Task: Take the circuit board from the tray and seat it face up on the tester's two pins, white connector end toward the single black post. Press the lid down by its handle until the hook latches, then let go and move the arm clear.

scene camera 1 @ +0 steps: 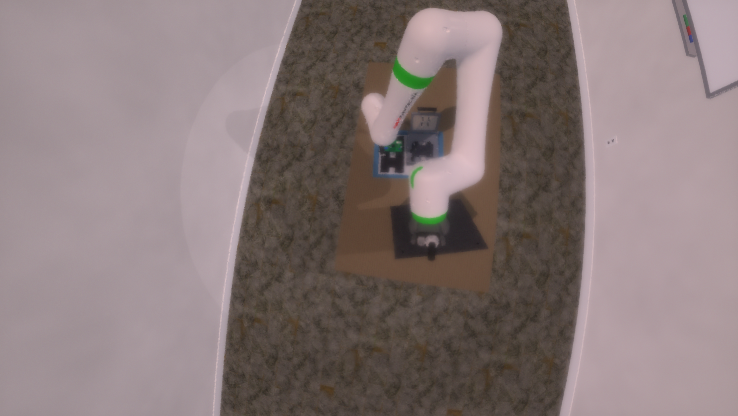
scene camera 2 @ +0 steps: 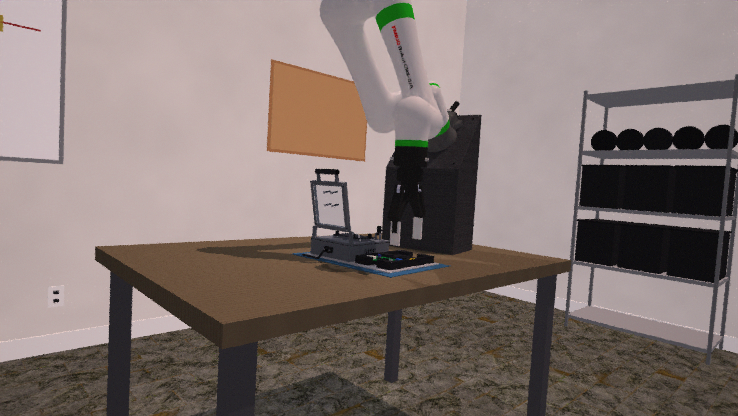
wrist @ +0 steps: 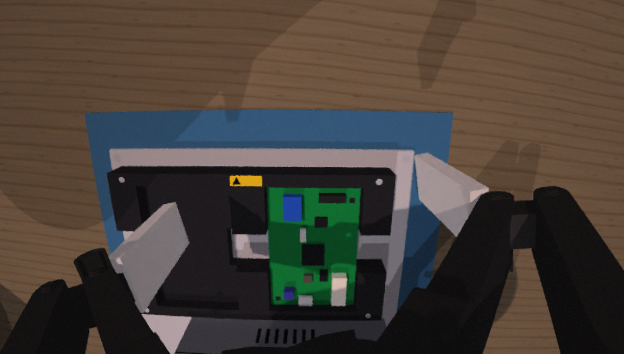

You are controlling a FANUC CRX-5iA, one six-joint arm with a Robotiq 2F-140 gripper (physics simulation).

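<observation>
The green circuit board lies face up in the black tray. Its white connector is at the lower right of the board in the wrist view. My gripper is open and empty, above the tray, with its fingertips on either side of the board and well apart from it. The grey tester stands beside the tray. Its lid stands raised, with the black handle at its top. The tester's pins cannot be made out.
The tray and tester stand on a blue mat on the wooden table. The dark arm pedestal is behind them. A shelf rack stands at the right in scene camera 2.
</observation>
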